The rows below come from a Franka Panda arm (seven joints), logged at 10 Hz.
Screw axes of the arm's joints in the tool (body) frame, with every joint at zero. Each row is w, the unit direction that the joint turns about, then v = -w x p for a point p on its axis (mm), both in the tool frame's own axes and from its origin. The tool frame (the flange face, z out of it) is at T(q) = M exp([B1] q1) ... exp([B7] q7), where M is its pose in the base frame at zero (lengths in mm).
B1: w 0 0 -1 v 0 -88 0
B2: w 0 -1 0 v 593 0 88
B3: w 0 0 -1 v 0 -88 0
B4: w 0 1 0 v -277 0 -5.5
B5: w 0 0 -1 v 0 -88 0
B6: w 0 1 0 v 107 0 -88
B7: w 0 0 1 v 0 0 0
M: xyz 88 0 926 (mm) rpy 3.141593 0 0 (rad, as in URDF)
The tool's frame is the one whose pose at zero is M.
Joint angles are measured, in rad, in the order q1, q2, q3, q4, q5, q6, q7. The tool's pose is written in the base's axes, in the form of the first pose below.
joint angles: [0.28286 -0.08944 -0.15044 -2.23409 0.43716 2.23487 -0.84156]
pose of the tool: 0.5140, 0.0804, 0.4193, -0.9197, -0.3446, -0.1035, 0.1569
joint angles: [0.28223 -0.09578 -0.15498 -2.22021 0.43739 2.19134 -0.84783]
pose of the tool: 0.5127, 0.0799, 0.4253, -0.9171, -0.3503, -0.0953, 0.1647
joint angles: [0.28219 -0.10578 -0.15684 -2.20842 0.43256 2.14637 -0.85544]
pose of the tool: 0.5100, 0.0808, 0.4322, -0.9132, -0.3598, -0.0864, 0.1709
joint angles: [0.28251 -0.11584 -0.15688 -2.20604 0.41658 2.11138 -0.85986]
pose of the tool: 0.5058, 0.0815, 0.4354, -0.9099, -0.3702, -0.0752, 0.1716
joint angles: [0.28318 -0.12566 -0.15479 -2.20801 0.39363 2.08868 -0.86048]
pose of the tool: 0.5017, 0.0825, 0.4373, -0.9073, -0.3803, -0.0655, 0.1672
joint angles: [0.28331 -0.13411 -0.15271 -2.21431 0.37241 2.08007 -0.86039]
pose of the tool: 0.4983, 0.0825, 0.4375, -0.9057, -0.3875, -0.0595, 0.1609
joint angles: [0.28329 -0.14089 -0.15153 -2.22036 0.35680 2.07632 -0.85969]
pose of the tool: 0.4957, 0.0822, 0.4376, -0.9049, -0.3921, -0.0558, 0.1558
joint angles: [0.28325 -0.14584 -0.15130 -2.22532 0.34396 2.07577 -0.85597]
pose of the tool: 0.4940, 0.0814, 0.4375, -0.9051, -0.3938, -0.0533, 0.1512
